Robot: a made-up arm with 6 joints. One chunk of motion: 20 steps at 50 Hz.
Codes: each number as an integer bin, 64 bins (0 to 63) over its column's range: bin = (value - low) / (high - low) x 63, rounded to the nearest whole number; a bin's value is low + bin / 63 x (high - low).
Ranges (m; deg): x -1.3..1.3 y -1.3..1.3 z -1.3..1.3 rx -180..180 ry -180..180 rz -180..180
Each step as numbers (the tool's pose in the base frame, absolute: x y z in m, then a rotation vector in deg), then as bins.
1 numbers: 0.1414 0.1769 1.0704 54.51 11.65 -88.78
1 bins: 35 36 57 41 34 16
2 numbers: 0.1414 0.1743 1.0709 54.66 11.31 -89.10
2 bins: 35 36 57 41 33 16
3 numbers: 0.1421 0.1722 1.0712 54.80 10.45 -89.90
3 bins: 35 36 57 41 33 16
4 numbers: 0.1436 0.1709 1.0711 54.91 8.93 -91.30
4 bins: 35 36 57 41 33 16
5 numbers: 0.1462 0.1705 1.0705 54.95 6.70 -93.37
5 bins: 35 36 57 41 33 15
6 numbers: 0.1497 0.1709 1.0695 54.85 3.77 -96.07
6 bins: 35 36 57 41 32 15
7 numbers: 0.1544 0.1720 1.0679 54.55 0.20 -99.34
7 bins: 35 36 57 41 32 14
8 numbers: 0.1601 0.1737 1.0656 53.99 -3.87 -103.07
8 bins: 35 36 57 41 31 13
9 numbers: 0.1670 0.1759 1.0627 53.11 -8.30 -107.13
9 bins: 36 36 57 41 30 13
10 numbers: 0.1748 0.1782 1.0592 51.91 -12.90 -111.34
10 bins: 36 36 57 41 29 12
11 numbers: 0.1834 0.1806 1.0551 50.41 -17.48 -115.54
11 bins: 36 36 57 40 28 11
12 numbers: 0.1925 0.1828 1.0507 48.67 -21.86 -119.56
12 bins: 36 36 57 40 28 11
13 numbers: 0.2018 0.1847 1.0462 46.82 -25.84 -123.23
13 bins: 36 36 57 40 27 10
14 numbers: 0.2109 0.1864 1.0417 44.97 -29.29 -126.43
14 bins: 37 36 57 39 26 9
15 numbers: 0.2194 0.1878 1.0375 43.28 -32.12 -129.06
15 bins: 37 36 57 39 26 9
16 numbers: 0.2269 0.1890 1.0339 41.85 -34.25 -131.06
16 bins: 37 36 57 39 26 9
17 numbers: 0.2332 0.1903 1.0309 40.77 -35.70 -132.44
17 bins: 37 36 56 39 25 8
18 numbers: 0.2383 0.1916 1.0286 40.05 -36.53 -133.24
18 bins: 37 36 56 39 25 8
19 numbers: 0.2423 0.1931 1.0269 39.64 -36.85 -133.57
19 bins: 37 36 56 38 25 8
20 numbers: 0.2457 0.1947 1.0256 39.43 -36.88 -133.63
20 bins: 37 36 56 38 25 8
